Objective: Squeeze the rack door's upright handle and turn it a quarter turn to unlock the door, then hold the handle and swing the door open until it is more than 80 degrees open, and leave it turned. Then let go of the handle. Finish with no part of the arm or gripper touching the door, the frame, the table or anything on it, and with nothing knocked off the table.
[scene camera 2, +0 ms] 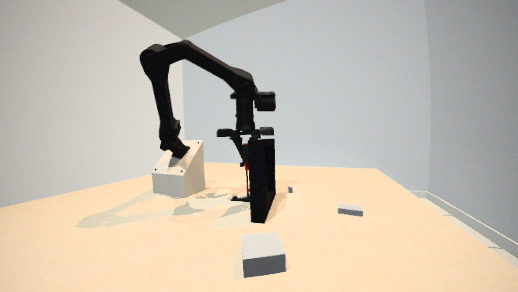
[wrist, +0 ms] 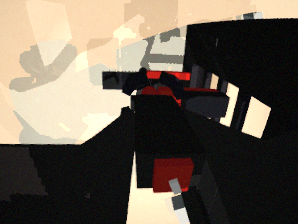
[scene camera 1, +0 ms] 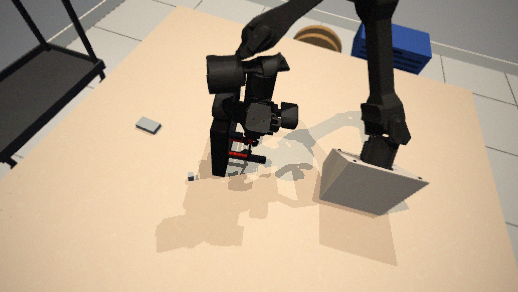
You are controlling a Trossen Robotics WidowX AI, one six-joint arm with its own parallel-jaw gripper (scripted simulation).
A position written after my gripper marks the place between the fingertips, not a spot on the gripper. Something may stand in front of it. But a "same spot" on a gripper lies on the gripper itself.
Scene:
My gripper shows in scene camera 2, in the wrist view and in scene camera 1 [252,133]. One and the same spot on my gripper: [wrist: 97,174] is [scene camera 2: 242,137].

